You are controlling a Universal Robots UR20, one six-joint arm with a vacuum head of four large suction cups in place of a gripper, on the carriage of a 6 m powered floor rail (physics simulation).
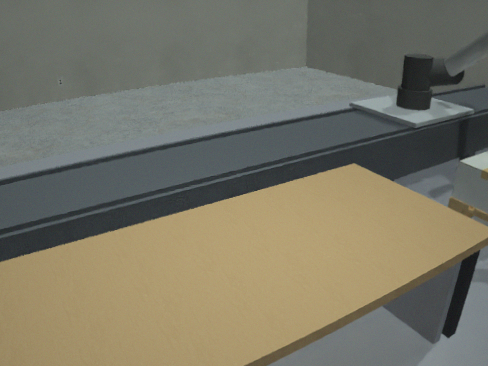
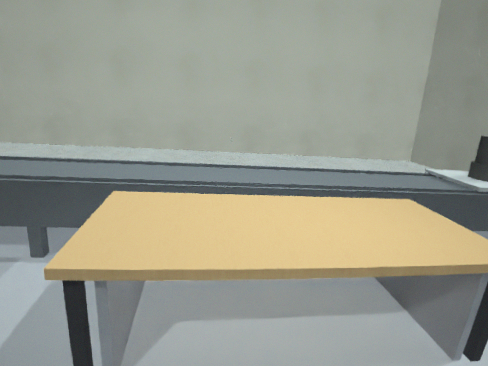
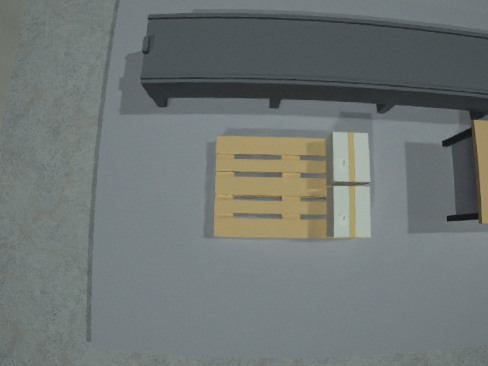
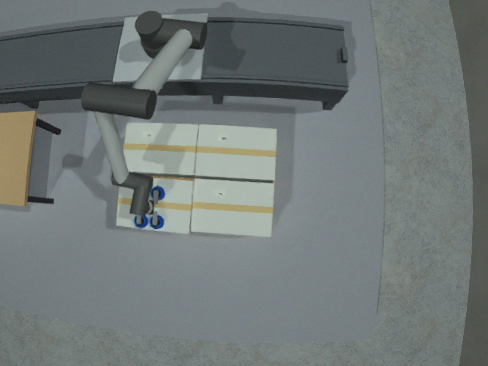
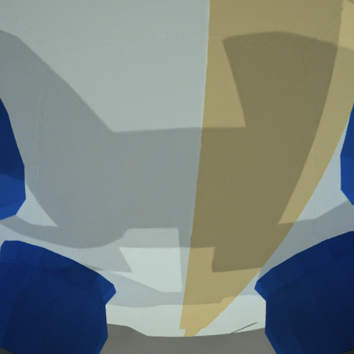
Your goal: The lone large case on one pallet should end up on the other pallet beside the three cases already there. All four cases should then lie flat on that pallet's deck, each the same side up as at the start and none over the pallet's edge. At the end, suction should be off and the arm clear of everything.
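Seen in the pictures: arm's base, origin of the base link: [image 1: 412,105] [image 2: 483,178] [image 4: 159,45].
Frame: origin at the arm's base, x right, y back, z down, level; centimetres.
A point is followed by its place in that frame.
The south pallet [image 4: 172,178] @(y -98.9, x -11.4, z 42.6 cm) carries white cases with tan tape: one far left [image 4: 175,137] @(y -70.4, x -16.8, z 17.6 cm), one far right [image 4: 250,140] @(y -71.1, x -73.0, z 17.7 cm), one near right [image 4: 250,225] @(y -132.9, x -75.4, z 17.7 cm). The large case [image 4: 175,220] @(y -132.0, x -21.0, z 15.8 cm) [image 5: 125,90] at the near left sits close beside them, tape side up, looking about level; small gaps separate them. Whether its underside rests on the deck, or its outer edge overhangs, is hidden. My suction head [image 4: 149,207] @(y -123.6, x -0.9, z 18.3 cm) [image 5: 177,225] is on its top, blue cups against the surface, and appears attached. The other pallet [image 3: 270,186] @(y -100.0, x 445.6, z 42.7 cm) has bare slats over most of its deck.
Two smaller white cases [image 3: 342,157] @(y -80.6, x 394.0, z 19.0 cm) [image 3: 342,225] @(y -130.5, x 394.6, z 20.2 cm) stand at the right end of the north pallet. The floor rail [image 3: 300,50] [image 4: 275,50] runs behind both pallets. A wooden table [image 1: 250,250] @(y -88.0, x 194.5, z 4.0 cm) [image 2: 260,230] @(y -99.4, x 215.8, z 4.0 cm) [image 3: 482,170] @(y -90.0, x 285.6, z 4.1 cm) [image 4: 15,160] @(y -92.7, x 123.4, z 4.0 cm) stands between them.
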